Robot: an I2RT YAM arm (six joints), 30 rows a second.
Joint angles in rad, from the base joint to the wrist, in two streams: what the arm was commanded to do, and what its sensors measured. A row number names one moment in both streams.
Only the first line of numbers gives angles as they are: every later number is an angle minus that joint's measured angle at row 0.
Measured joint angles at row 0: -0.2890 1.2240 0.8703 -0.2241 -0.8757 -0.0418
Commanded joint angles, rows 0 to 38: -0.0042 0.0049 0.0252 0.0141 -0.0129 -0.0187; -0.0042 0.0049 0.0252 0.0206 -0.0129 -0.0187; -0.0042 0.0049 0.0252 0.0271 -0.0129 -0.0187; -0.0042 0.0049 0.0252 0.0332 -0.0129 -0.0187; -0.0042 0.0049 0.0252 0.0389 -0.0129 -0.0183; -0.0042 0.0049 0.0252 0.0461 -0.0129 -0.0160; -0.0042 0.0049 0.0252 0.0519 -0.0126 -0.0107; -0.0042 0.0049 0.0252 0.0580 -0.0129 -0.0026; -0.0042 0.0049 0.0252 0.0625 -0.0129 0.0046; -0.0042 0.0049 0.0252 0.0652 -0.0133 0.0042; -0.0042 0.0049 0.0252 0.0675 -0.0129 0.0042; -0.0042 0.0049 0.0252 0.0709 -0.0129 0.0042; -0.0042 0.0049 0.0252 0.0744 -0.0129 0.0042; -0.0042 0.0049 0.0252 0.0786 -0.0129 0.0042; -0.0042 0.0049 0.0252 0.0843 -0.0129 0.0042; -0.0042 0.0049 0.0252 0.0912 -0.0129 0.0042; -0.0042 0.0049 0.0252 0.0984 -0.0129 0.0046; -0.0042 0.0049 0.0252 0.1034 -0.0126 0.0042; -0.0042 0.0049 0.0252 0.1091 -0.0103 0.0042; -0.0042 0.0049 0.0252 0.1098 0.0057 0.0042; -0.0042 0.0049 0.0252 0.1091 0.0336 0.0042; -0.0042 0.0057 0.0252 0.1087 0.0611 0.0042; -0.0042 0.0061 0.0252 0.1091 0.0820 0.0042; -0.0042 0.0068 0.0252 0.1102 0.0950 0.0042; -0.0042 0.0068 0.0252 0.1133 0.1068 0.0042; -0.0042 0.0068 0.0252 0.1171 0.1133 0.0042; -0.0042 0.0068 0.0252 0.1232 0.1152 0.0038; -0.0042 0.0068 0.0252 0.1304 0.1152 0.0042; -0.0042 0.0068 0.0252 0.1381 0.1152 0.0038; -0.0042 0.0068 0.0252 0.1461 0.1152 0.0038; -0.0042 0.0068 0.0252 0.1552 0.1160 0.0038; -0.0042 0.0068 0.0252 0.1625 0.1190 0.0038; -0.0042 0.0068 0.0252 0.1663 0.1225 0.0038; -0.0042 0.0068 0.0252 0.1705 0.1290 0.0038; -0.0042 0.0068 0.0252 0.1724 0.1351 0.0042; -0.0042 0.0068 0.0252 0.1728 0.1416 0.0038; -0.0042 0.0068 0.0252 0.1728 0.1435 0.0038; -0.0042 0.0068 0.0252 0.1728 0.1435 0.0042; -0.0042 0.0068 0.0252 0.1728 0.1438 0.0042
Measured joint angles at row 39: 0.0000 0.0000 0.0000 0.1690 0.1297 0.0046
